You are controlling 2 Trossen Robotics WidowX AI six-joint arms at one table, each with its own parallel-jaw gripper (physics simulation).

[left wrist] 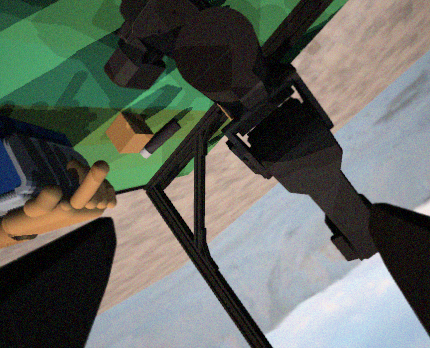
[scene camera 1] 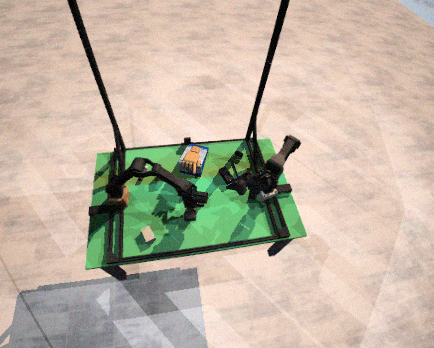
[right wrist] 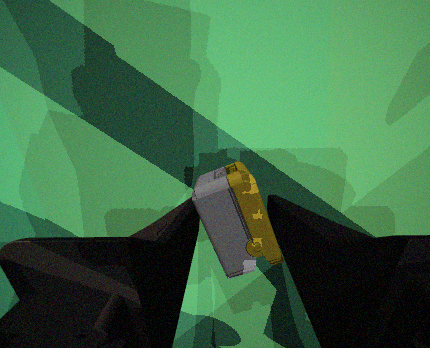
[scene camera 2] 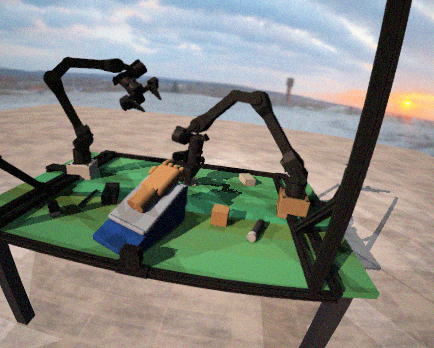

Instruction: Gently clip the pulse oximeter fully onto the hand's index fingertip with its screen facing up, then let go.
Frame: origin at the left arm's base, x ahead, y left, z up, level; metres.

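Seen in the pictures: left gripper, between the fingertips: (left wrist: 242, 223) (scene camera 1: 229, 184) (scene camera 2: 153, 105); right gripper, between the fingertips: (scene camera 1: 191, 210) (right wrist: 233, 202) (scene camera 2: 188, 182); left arm's base, origin of its link: (scene camera 2: 82, 162); right arm's base, origin of its link: (scene camera 1: 116, 192) (scene camera 2: 294, 194).
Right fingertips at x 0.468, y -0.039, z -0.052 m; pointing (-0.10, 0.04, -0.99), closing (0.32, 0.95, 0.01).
Offsets run from my right fingertips to a thing's top centre. "spot": to the spot under its first point.
The pulse oximeter @(dz +0.025, dx +0.005, dy -0.001 m) (right wrist: 234, 221), grey with a yellow side, lies on the green table between the fingers of my right gripper (right wrist: 233, 202) (scene camera 1: 191, 212) (scene camera 2: 189, 177). The fingers are closed against both of its sides. In the scene views the gripper hides it. The gripper points straight down, just in front of the fingertips of the orange hand (scene camera 1: 192, 160) (scene camera 2: 157, 183) (left wrist: 86, 197). The hand lies on a grey and blue rest block @(spot: dz +0.059, dx -0.203, dy -0.354 m) (scene camera 1: 203, 150) (scene camera 2: 146, 214). My left gripper (scene camera 1: 232, 166) (scene camera 2: 150, 103) is open and empty, held high above the table's far side.
An orange cube @(dz +0.043, dx +0.097, dy -0.285 m) (scene camera 2: 220, 215) (left wrist: 129, 132) and a dark cylinder @(dz +0.020, dx +0.203, dy -0.345 m) (scene camera 2: 255, 230) (left wrist: 160, 138) lie near the right arm's base. A beige block @(dz +0.023, dx +0.268, dy +0.055 m) (scene camera 1: 148, 234) (scene camera 2: 247, 179) lies farther out. A black box @(dz +0.028, dx -0.285, dy -0.154 m) (scene camera 2: 110, 193) stands beside the rest block. Black frame posts (scene camera 1: 260, 90) rise from the table.
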